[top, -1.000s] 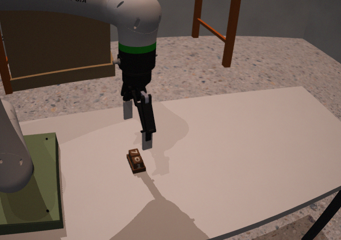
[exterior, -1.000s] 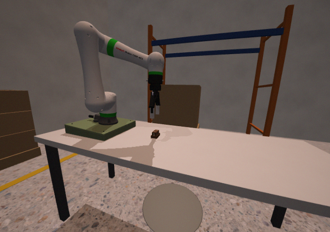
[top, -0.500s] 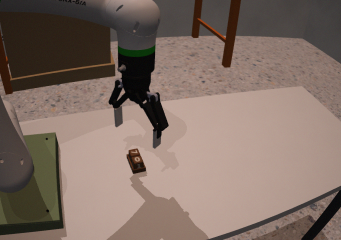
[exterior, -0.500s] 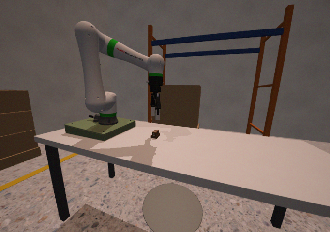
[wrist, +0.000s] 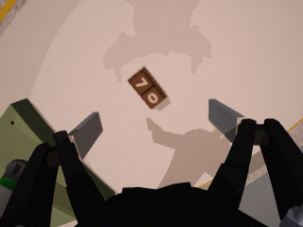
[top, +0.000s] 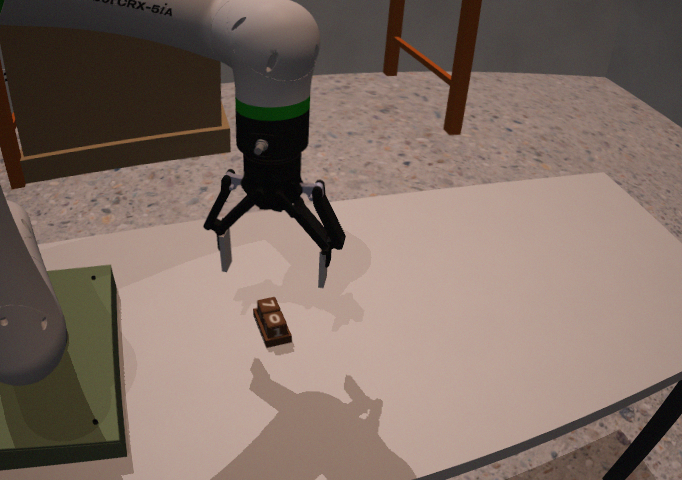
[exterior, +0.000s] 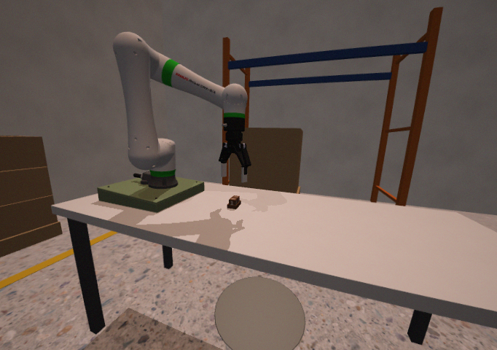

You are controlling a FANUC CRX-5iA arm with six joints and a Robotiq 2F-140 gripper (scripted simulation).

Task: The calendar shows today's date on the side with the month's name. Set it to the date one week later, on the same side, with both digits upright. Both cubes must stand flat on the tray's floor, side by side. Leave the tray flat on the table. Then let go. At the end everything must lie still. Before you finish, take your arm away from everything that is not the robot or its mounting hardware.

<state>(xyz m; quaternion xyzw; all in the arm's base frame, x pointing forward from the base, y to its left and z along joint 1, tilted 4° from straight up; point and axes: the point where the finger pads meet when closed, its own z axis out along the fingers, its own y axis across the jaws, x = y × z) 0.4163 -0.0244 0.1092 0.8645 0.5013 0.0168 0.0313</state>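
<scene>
My hand is 2 cm to the right of the brown tray and 14 cm above it.
</scene>
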